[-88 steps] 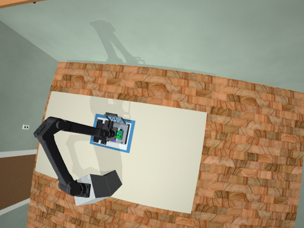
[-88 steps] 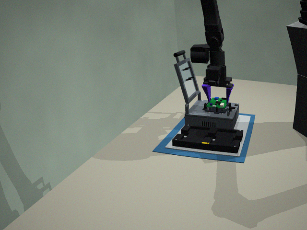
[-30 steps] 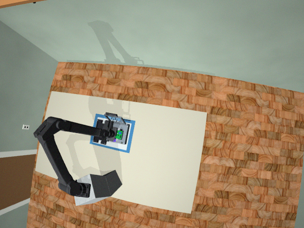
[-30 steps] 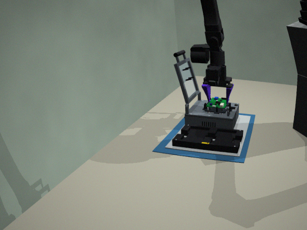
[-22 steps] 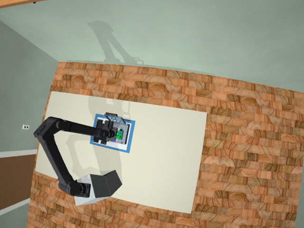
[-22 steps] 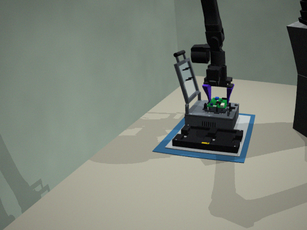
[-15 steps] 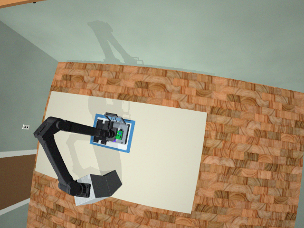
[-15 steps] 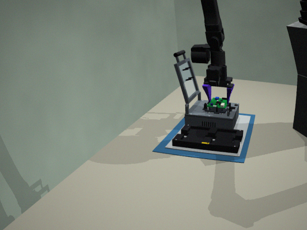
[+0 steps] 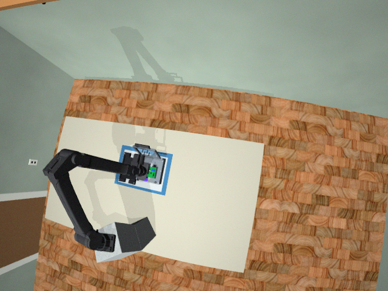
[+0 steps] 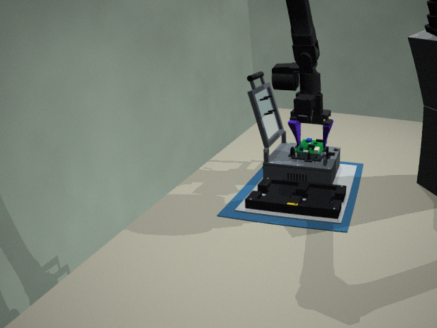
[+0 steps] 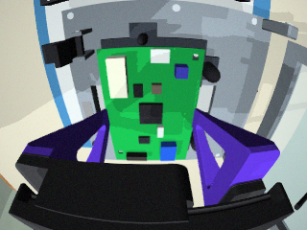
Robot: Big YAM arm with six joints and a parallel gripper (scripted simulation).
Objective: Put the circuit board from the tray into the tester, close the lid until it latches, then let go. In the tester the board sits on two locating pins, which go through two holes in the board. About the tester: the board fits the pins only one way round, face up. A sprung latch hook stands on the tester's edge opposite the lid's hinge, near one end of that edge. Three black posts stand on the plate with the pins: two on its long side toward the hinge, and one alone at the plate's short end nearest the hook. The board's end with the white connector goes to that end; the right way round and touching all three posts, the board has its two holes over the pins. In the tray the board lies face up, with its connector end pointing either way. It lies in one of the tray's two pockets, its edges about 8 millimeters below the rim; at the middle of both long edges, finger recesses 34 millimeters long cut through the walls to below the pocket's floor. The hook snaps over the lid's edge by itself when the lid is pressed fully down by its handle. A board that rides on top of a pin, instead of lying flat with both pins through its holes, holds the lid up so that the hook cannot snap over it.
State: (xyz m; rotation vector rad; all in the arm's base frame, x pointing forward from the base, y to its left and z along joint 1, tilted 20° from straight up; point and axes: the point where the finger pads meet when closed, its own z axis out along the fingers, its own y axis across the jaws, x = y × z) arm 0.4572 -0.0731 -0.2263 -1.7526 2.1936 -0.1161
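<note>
Now: the green circuit board right at my hand. From my hand the other things lie so: tester 4 cm ahead, 3 cm to the left, 2 cm above; then tester lid 12 cm ahead, 9 cm above, 2 cm to the right; then tester plate 2 cm below, 1 cm to the left, 1 cm ahead.
</note>
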